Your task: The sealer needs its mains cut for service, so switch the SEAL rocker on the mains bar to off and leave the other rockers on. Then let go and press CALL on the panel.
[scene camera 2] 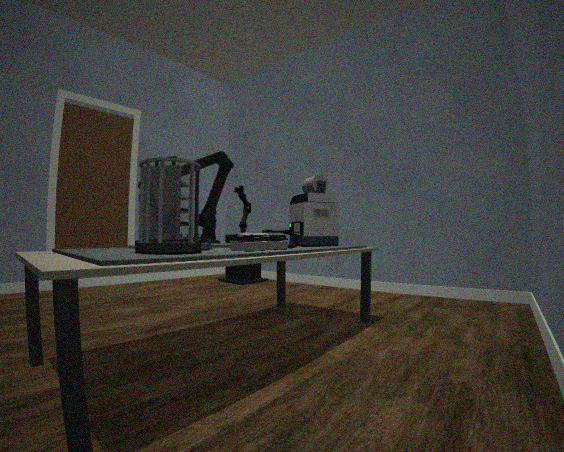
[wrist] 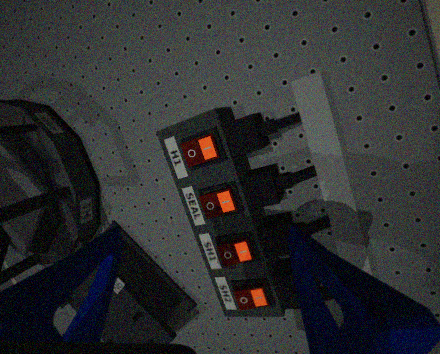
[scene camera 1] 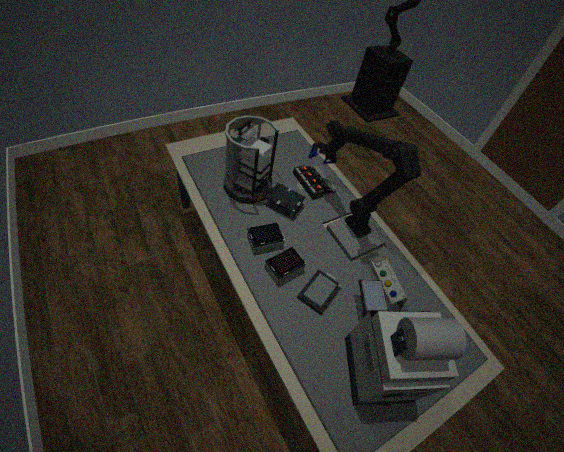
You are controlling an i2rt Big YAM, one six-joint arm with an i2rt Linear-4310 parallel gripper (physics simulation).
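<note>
The dark mains bar (scene camera 1: 311, 181) (wrist: 210, 172) lies on the mat near the table edge. In the wrist view its H1 rocker (wrist: 200, 150), SEAL rocker (wrist: 218, 203), SH1 rocker (wrist: 235, 253) and SH2 rocker (wrist: 251, 298) all look alike, bright orange on the I half and dark red on the O half. My gripper (scene camera 1: 321, 156) (wrist: 205, 234) is open and empty, its blue fingers wide apart, above the bar and clear of the rockers. In scene camera 2 it is hidden behind the cage. The button panel (scene camera 1: 393, 281) has green, yellow and blue buttons; its labels are unreadable.
A round cage (scene camera 1: 249, 165) (scene camera 2: 167, 205) stands beside the bar, with a dark box (scene camera 1: 285, 200) next to it. Two dark boxes, a framed tray (scene camera 1: 304, 298) and a tablet (scene camera 1: 373, 295) lie further along. A white machine (scene camera 1: 387, 345) (scene camera 2: 320, 220) with a roll stands past the panel.
</note>
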